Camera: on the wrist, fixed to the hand. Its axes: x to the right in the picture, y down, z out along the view.
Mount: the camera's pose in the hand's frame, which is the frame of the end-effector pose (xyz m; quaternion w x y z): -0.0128 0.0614 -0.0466 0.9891 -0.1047 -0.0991 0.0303
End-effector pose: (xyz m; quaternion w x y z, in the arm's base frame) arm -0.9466 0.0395 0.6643 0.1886 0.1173 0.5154 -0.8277
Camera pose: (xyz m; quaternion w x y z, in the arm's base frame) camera -0.9085 0.0594 0.5990 0.2750 0.0299 0.5742 -0.7706
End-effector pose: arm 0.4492 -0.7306 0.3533 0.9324 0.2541 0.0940 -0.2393
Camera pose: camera 0.4659 -0.6549 0.3437 0.9654 0.1328 0.0179 -0.2238
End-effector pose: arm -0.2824 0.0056 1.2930 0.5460 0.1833 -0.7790 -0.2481
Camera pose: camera -0.2351 0.0538 1.3324 0.4895 0.0759 -0.8041 -0.3286
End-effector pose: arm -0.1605 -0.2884 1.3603 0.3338 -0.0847 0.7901 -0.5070
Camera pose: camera -0.1668 -0.2187 1.3255 0.4150 -0.1450 0.8041 -0.4003
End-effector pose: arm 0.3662 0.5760 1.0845 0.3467 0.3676 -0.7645 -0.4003
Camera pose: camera 0.3934 0.5952 1.1552 0.3178 0.2645 -0.7597 -0.5019
